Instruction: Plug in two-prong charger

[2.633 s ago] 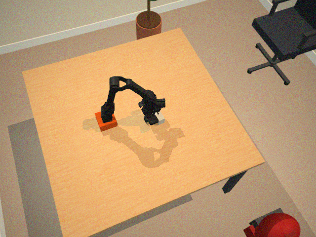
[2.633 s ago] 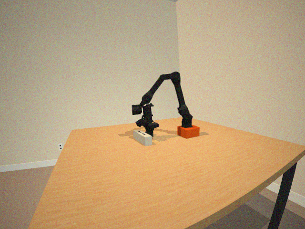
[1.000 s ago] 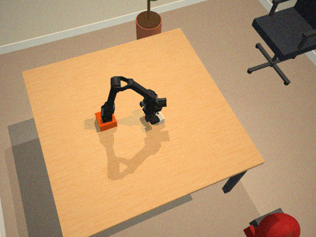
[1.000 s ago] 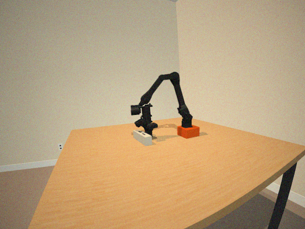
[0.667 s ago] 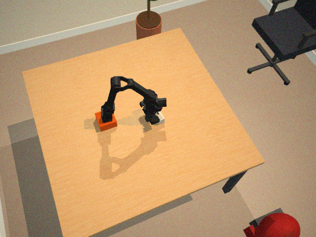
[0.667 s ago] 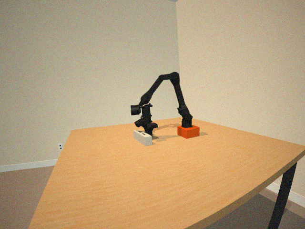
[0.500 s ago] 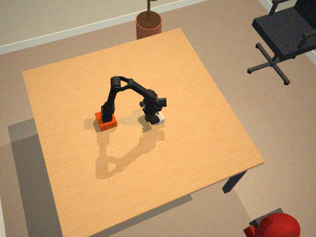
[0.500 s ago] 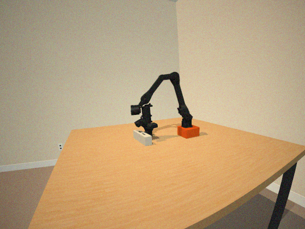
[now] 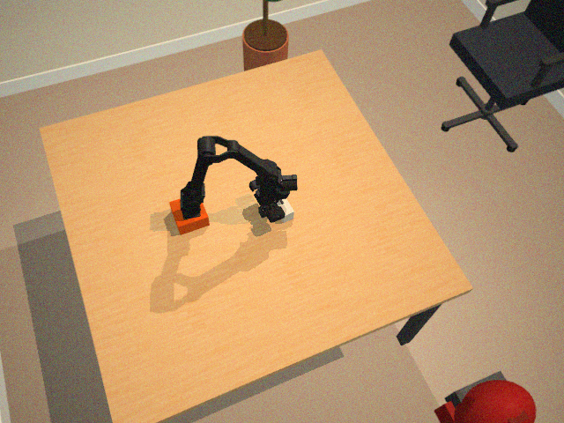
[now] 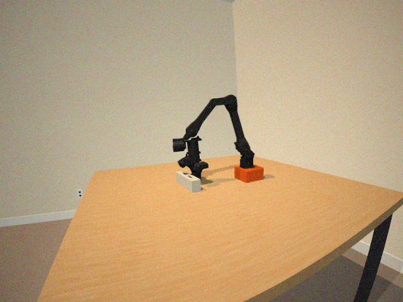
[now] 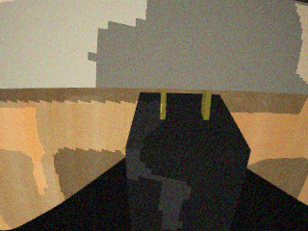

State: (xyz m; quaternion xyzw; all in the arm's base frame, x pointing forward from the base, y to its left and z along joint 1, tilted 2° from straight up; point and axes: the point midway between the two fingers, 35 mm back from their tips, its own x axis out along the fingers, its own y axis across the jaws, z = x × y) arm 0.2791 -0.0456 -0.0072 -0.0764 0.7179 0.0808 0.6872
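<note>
Right now my gripper tip is 20 mm short of the dark two-prong charger and 10 mm below it.
</note>
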